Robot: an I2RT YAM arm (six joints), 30 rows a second.
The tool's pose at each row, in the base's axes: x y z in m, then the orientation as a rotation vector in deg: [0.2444 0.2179 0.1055 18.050 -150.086 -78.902]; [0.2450 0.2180 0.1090 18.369 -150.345 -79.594]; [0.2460 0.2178 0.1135 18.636 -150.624 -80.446]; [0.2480 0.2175 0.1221 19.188 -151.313 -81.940]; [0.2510 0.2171 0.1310 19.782 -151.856 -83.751]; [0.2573 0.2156 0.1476 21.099 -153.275 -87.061]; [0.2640 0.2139 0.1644 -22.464 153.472 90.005]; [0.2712 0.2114 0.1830 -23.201 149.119 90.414]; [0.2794 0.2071 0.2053 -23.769 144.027 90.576]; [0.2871 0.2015 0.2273 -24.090 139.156 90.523]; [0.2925 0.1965 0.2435 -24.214 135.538 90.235]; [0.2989 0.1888 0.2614 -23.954 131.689 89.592]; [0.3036 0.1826 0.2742 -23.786 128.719 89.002]
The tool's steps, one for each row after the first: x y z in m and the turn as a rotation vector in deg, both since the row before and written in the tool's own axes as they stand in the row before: [-0.0004 0.0029 -0.0020 -0.250 -0.449 -0.462]; [-0.0007 0.0035 -0.0029 -0.328 -0.552 -0.476]; [-0.0016 0.0068 -0.0055 -0.483 -1.111 -0.950]; [-0.0028 0.0068 -0.0058 -0.695 -1.147 -1.009]; [-0.0062 0.0123 -0.0113 -1.049 -2.398 -2.127]; [-0.0075 0.0122 -0.0112 -1.174 -2.486 -2.305]; [-0.0090 0.0132 -0.0122 -1.228 -2.712 -2.467]; [-0.0115 0.0152 -0.0149 -1.313 -3.360 -2.836]; [-0.0123 0.0143 -0.0148 -1.193 -3.344 -2.671]; [-0.0098 0.0100 -0.0110 -0.768 -2.597 -2.012]; [-0.0119 0.0099 -0.0134 -0.602 -3.044 -2.069]; [-0.0094 0.0065 -0.0097 -0.436 -2.356 -1.646]
